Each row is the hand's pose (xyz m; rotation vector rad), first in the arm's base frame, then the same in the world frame.
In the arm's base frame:
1: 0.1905 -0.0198 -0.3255 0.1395 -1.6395 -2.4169
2: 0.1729 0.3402 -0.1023 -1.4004 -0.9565 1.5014
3: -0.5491 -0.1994 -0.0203 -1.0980 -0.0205 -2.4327
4: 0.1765 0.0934 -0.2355 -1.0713 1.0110 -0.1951
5: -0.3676 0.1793 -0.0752 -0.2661 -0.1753 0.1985
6: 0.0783 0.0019 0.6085 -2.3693 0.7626 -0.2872
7: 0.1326 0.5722 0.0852 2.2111 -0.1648 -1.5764
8: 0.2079 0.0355 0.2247 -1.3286 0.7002 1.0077
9: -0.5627 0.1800 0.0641 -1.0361 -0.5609 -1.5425
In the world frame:
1: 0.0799 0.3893 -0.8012 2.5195 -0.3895 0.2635
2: 0.0438 0.1067 -1.1151 0.3729 1.4931 -0.1028
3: 0.7320 -0.0369 -0.5450 1.1757 -1.2031 -0.3223
4: 0.0723 0.2795 -0.8961 -1.0115 -2.0819 0.5274
5: 0.5651 -0.0118 -0.9335 0.2727 2.1806 -2.0517
6: -0.0234 -0.5342 -0.6533 -0.6840 -2.4195 -1.0138
7: 0.0388 -0.1237 -1.3087 1.0931 1.0271 1.5301
8: -0.0625 -0.1436 -0.7587 1.7518 2.2294 -0.3232
9: 0.7234 -0.1892 -0.9028 1.3366 -1.9898 0.3152

